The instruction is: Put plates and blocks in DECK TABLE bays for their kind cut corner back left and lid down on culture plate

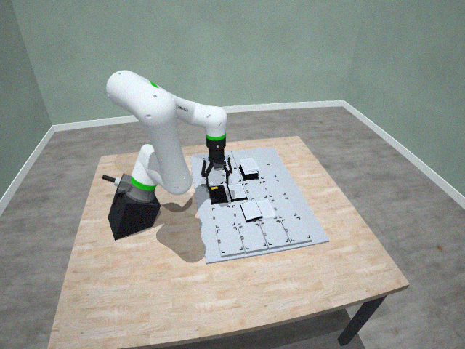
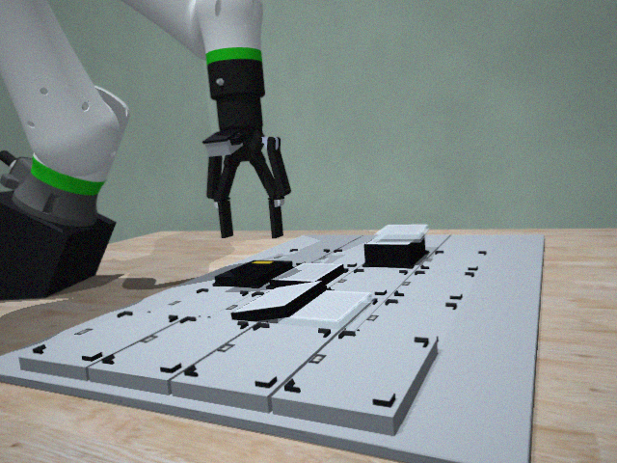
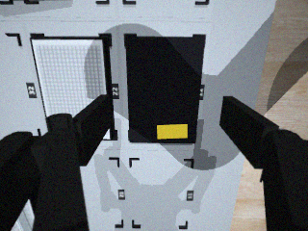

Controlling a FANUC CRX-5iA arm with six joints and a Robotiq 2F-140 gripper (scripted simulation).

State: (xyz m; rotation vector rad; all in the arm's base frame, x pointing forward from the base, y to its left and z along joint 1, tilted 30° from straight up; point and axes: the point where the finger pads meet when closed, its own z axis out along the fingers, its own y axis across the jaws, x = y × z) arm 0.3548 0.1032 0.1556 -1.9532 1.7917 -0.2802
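The black deep-well block lies 190 mm ahead of my hand, 190 mm to the left of it and 80 mm below it. Also, from my hand: flat white plate 230 mm ahead, 130 mm to the right, 90 mm below; black culture plate lid 80 mm below.
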